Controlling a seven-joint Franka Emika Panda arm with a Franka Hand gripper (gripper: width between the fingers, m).
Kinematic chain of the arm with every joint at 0, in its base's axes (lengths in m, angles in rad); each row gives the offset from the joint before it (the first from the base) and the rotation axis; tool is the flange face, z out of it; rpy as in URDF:
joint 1: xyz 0 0 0.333 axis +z
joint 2: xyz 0 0 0 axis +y
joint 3: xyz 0 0 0.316 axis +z
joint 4: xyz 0.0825 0 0 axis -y
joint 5: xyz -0.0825 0 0.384 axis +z
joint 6: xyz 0 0 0 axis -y
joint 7: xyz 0.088 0 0 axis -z
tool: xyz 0 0 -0.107 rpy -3.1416 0 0
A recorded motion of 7 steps. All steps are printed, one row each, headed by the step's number.
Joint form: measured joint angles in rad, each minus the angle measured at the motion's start. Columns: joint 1, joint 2, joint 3, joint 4, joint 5, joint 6, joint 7.
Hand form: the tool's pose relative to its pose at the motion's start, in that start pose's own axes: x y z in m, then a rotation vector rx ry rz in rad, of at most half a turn. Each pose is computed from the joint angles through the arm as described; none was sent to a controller.
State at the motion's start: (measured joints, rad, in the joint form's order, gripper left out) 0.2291 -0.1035 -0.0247 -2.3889 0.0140 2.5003 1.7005
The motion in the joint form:
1: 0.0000 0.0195 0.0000 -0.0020 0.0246 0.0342 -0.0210
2: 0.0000 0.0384 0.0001 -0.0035 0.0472 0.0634 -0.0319
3: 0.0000 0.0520 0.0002 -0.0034 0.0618 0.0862 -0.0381
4: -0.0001 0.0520 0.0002 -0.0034 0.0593 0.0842 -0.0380
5: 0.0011 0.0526 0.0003 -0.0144 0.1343 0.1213 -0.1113
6: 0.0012 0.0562 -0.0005 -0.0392 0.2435 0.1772 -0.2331
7: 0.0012 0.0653 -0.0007 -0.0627 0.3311 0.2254 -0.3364
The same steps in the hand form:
1: 0.0002 -0.0017 0.0075 0.0110 -0.0149 -0.0008
2: 0.0005 -0.0029 0.0150 0.0186 -0.0271 0.0075
3: 0.0008 -0.0043 0.0197 0.0272 -0.0347 0.0140
4: 0.0008 -0.0041 0.0199 0.0254 -0.0332 0.0120
5: 0.0023 -0.0037 0.0210 0.0491 -0.0719 0.0024
6: 0.0078 0.0003 0.0270 0.0800 -0.1164 -0.0198
7: 0.0136 0.0058 0.0358 0.1022 -0.1411 -0.0393

